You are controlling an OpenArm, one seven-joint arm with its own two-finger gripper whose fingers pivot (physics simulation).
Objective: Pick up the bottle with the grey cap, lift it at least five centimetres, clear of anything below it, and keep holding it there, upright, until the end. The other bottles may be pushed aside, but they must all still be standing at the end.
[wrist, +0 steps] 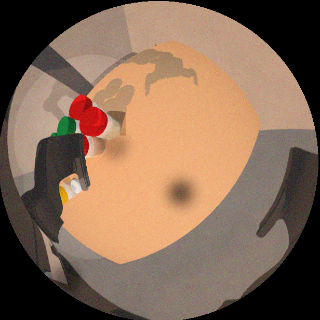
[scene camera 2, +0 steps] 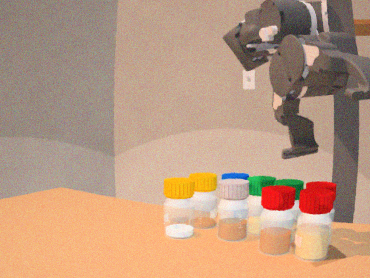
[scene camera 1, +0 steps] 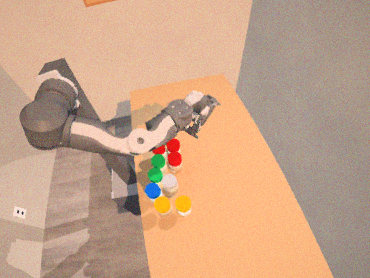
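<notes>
The grey-capped bottle [scene camera 1: 170, 184] [scene camera 2: 233, 210] stands upright on the table among the other bottles. In scene view 1 the blue-capped bottle [scene camera 1: 153, 190] is at its left and two yellow-capped bottles [scene camera 1: 162, 205] [scene camera 1: 183, 204] are below it. Green-capped bottles [scene camera 1: 158, 161] [scene camera 1: 155, 175] are up and to the left, and red-capped bottles [scene camera 1: 173, 145] [scene camera 1: 175, 159] are above. The grey cap does not show in the wrist view, where a finger covers part of the group. My gripper [scene camera 1: 205, 119] [wrist: 157, 180] is wide open and empty, high above the table, beyond the red-capped end of the group.
The wooden table [scene camera 1: 240, 200] [scene camera 2: 65, 225] [wrist: 165, 145] extends to the right of the bottles in scene view 1. The group stands near the table's left edge there. The arm's forearm [scene camera 1: 160, 127] hangs beside the red-capped end. All visible bottles stand upright.
</notes>
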